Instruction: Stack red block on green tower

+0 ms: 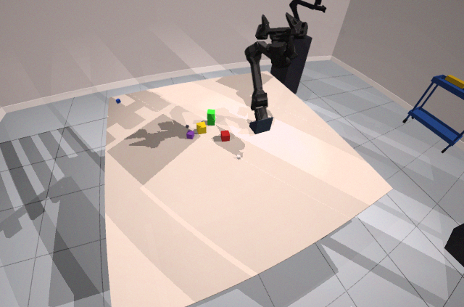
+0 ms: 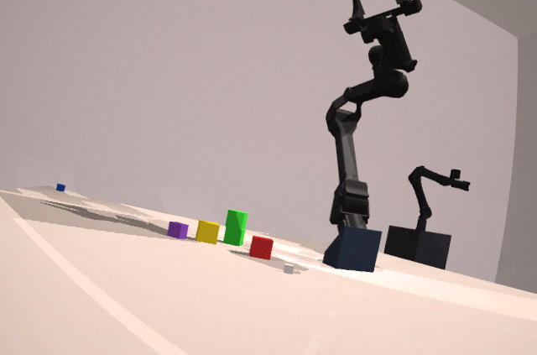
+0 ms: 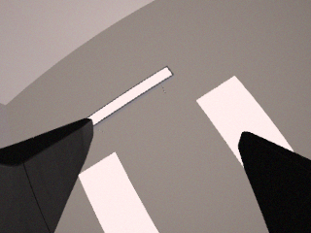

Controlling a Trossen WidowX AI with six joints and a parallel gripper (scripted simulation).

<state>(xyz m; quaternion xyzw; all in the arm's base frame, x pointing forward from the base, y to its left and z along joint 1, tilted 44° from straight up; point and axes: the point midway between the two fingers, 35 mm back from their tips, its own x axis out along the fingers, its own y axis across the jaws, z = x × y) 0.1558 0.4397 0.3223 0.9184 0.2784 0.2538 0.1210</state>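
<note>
Right now the red block is 90 mm ahead of my gripper tip, 110 mm to the right of it and 620 mm below it. Also, from my gripper tip: yellow block 180 mm ahead, 220 mm to the right, 620 mm below; small blue cube 590 mm ahead, 730 mm to the right, 630 mm below; purple block 250 mm ahead, 200 mm to the right, 620 mm below.
</note>
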